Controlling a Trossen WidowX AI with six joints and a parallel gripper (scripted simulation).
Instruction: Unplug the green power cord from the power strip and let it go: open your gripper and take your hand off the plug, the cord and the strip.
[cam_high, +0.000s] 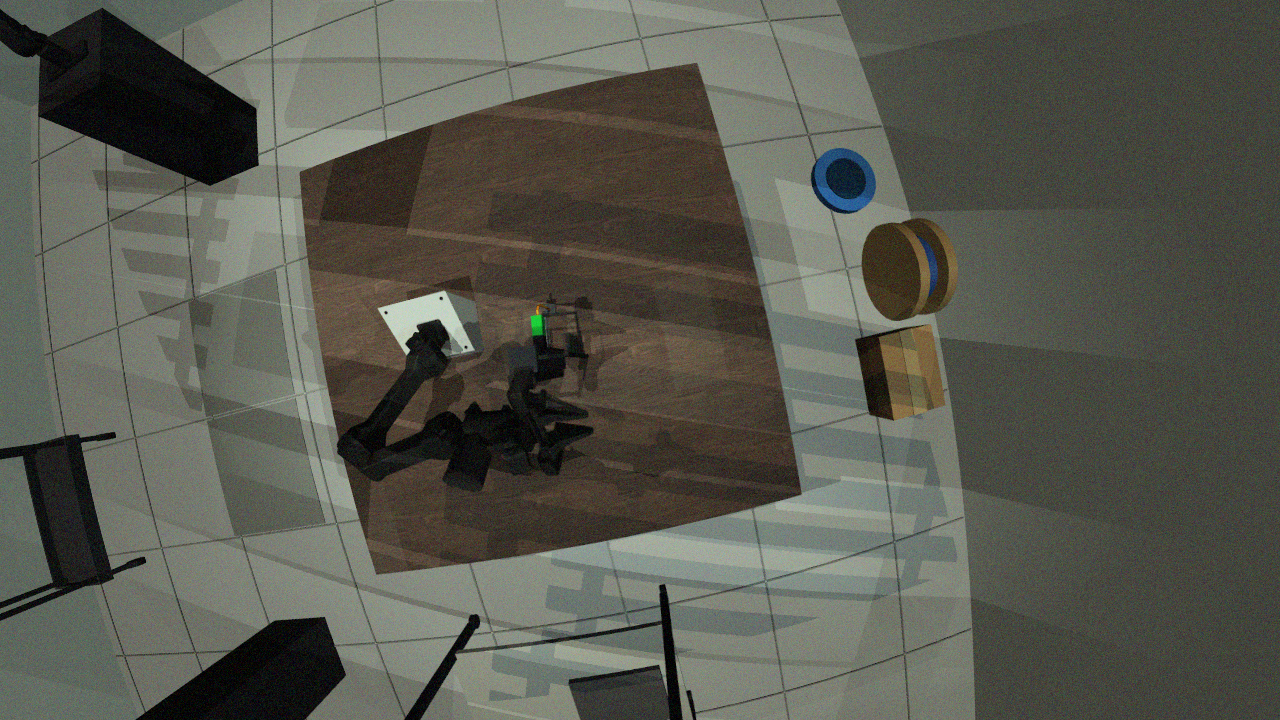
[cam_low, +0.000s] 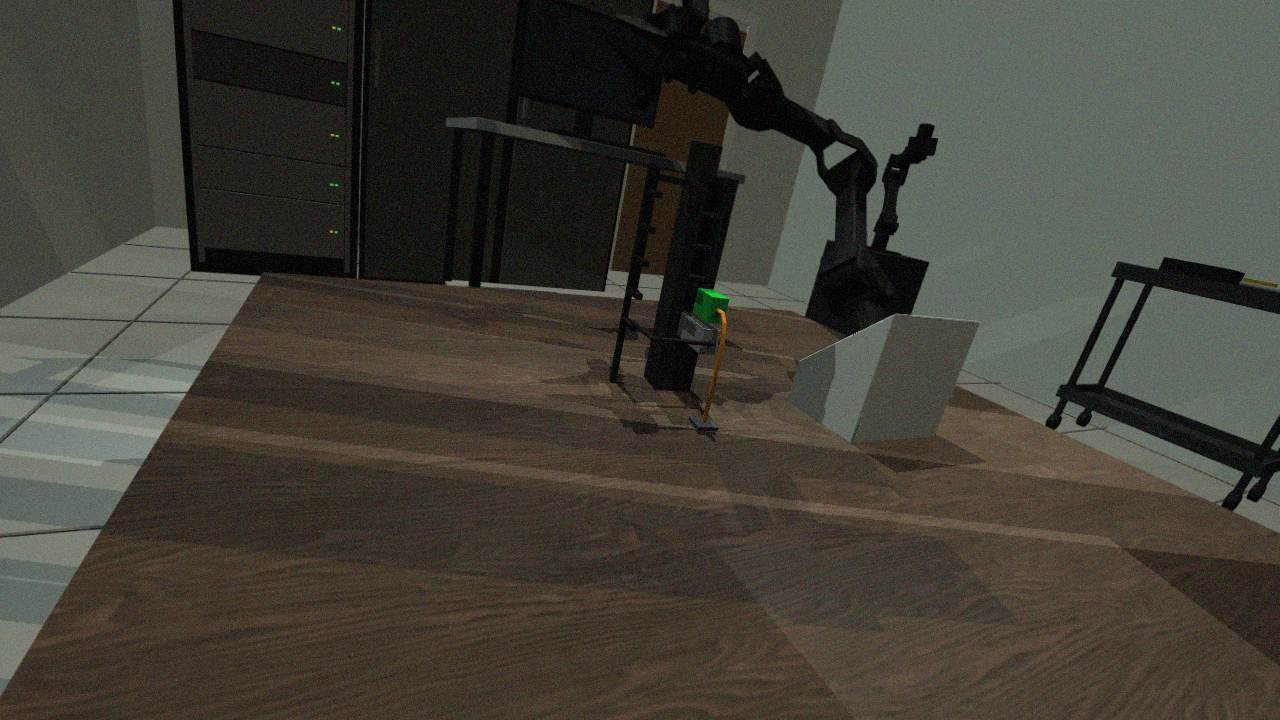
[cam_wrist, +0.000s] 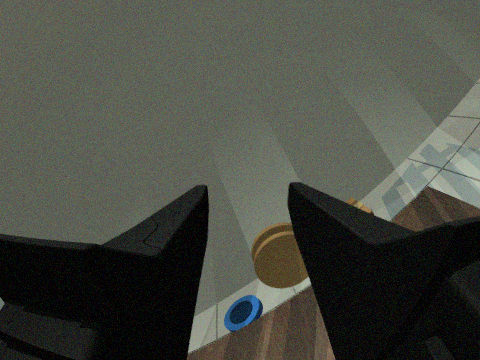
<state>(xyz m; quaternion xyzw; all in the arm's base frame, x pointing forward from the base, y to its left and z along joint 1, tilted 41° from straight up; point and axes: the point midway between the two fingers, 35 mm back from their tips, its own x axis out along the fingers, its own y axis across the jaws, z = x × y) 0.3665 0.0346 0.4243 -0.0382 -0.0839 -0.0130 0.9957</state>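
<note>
My gripper tip is 320 mm above the green plug, 190 mm to the right of it and 120 mm past it. The rest, counted from my gripper tip: thin black rack: 320 mm below, 120 mm to the left, 40 mm behind.
</note>
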